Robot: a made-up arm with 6 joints.
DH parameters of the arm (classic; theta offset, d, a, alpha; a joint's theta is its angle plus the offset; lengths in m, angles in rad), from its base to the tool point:
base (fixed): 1.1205 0 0.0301 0
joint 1: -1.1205 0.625 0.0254 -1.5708
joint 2: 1.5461 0 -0.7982 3.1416
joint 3: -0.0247 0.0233 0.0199 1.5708
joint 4: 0 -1.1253 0.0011 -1.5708
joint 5: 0 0.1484 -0.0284 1.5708
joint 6: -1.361 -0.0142 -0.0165 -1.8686
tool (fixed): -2.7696 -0.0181 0 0
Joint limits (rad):
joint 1: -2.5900..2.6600
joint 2: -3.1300..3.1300
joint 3: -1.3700..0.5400
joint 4: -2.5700..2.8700
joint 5: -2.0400..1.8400
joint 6: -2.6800..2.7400
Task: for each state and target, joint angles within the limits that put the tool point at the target. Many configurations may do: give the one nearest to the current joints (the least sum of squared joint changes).
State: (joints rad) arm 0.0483 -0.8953 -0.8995 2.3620 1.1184 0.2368
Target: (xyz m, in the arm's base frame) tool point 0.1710 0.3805 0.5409
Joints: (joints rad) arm 0.8205 -0.5860 -1.3682 2.5549 1.0210 0.1986
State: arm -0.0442 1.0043 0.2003 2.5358 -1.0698 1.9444
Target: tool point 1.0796 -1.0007 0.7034
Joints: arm -0.8220 0.6245 0.0582 2.5133 -1.0716 1.9625
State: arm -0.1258 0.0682 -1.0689 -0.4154 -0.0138 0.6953
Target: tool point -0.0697 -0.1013 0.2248
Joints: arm -0.4861 0.7231 -1.2626 -0.8525 -0.2806 0.7758
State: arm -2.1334 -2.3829 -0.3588 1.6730 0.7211 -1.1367
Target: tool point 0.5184 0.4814 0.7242
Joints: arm -2.3608 -3.0810 -0.9939 1.7609 0.7634 -1.1005
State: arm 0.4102 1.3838 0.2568 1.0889 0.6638 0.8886
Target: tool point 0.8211 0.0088 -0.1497
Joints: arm 0.0546 1.1707 -0.4622 1.0046 0.7241 0.8978
